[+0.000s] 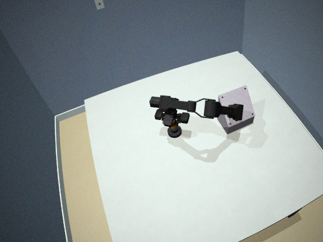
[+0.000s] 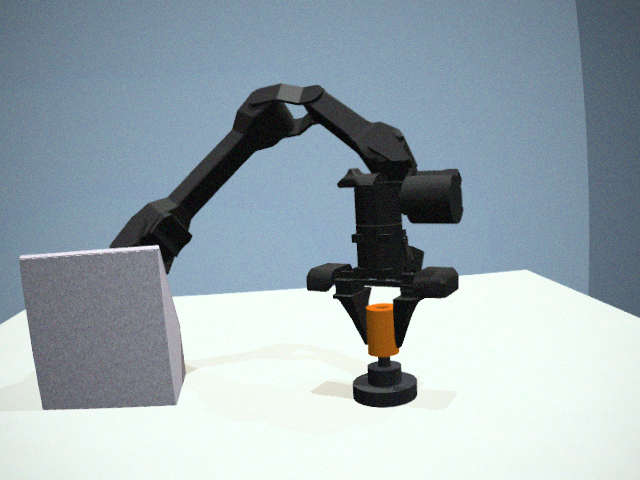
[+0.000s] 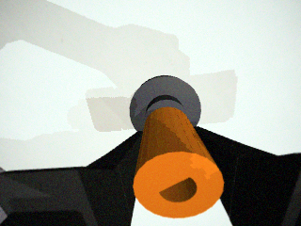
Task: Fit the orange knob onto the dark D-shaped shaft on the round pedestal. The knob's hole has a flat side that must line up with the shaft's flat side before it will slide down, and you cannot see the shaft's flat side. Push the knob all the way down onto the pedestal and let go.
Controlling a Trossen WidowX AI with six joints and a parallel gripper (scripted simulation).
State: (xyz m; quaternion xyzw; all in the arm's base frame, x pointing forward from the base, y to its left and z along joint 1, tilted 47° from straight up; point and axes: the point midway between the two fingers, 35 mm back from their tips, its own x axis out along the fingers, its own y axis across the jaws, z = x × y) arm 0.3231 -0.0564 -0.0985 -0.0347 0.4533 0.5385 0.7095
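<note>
My gripper tip is now 2 cm below the orange knob. Round my gripper tip: dark round pedestal (4 cm below).
</note>
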